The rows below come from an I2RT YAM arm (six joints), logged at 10 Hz.
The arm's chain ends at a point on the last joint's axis. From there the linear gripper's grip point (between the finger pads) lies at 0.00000 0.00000 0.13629 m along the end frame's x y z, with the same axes.
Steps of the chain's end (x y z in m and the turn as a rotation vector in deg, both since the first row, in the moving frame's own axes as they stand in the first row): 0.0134, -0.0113, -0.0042, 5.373, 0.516, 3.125; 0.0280, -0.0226, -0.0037, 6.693, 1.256, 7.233; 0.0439, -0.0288, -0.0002, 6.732, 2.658, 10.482; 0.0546, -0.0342, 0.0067, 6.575, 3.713, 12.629; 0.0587, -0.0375, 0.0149, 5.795, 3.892, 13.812; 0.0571, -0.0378, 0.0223, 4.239, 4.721, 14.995; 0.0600, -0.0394, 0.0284, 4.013, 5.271, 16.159
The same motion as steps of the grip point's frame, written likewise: 0.0150, -0.0240, -0.0048, 5.373, 0.516, 3.125; 0.0320, -0.0383, -0.0047, 6.693, 1.256, 7.233; 0.0516, -0.0441, -0.0013, 6.732, 2.658, 10.482; 0.0650, -0.0487, 0.0055, 6.575, 3.713, 12.629; 0.0695, -0.0500, 0.0139, 5.795, 3.892, 13.812; 0.0695, -0.0463, 0.0215, 4.239, 4.721, 14.995; 0.0737, -0.0470, 0.0275, 4.013, 5.271, 16.159
